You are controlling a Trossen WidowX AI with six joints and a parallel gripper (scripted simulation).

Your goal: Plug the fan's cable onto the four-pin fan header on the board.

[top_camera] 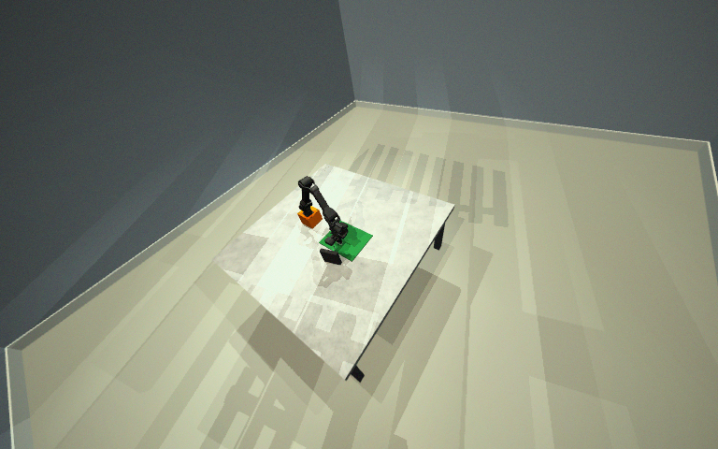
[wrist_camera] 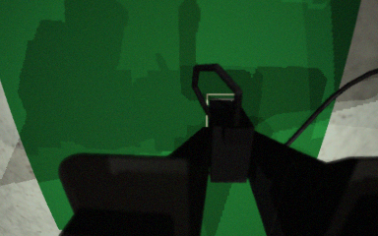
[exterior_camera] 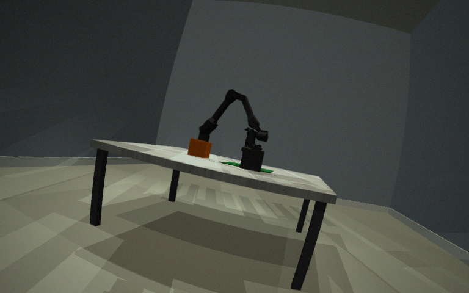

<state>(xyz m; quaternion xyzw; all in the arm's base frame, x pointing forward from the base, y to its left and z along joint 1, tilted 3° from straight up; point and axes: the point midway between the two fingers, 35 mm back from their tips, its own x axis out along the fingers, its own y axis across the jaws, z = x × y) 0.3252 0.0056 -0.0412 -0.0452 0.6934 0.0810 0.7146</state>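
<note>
My gripper tip is now 10 mm below the black plug. From my gripper tip the other things lie so: black fan: 120 mm to the right, 70 mm ahead, 40 mm above; board: 50 mm to the left, 40 mm below, 10 mm ahead; white four-pin fan header: 20 mm below.
</note>
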